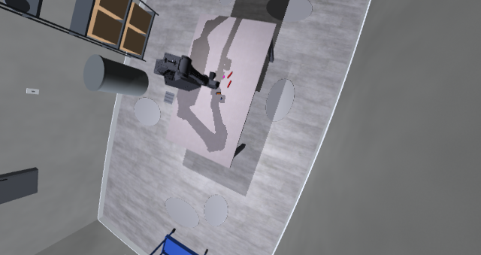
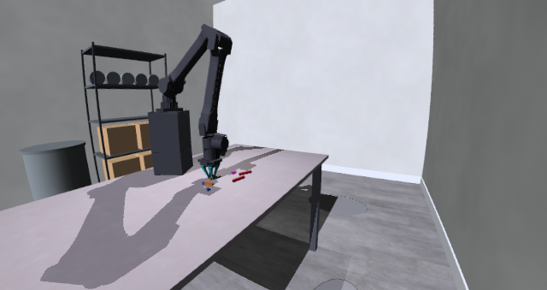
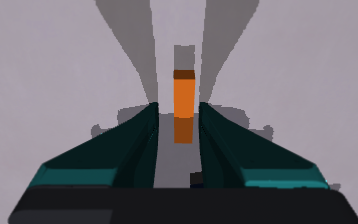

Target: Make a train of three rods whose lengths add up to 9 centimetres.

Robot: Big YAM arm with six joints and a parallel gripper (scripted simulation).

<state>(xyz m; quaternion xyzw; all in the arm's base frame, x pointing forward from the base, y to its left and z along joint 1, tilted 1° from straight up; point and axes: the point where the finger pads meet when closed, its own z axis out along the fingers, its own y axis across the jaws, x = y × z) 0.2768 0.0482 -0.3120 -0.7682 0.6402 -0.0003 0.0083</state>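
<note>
Now: the magenta rod 3 cm ahead of my hand, 12 cm to the left of it and 1 cm below it.
</note>
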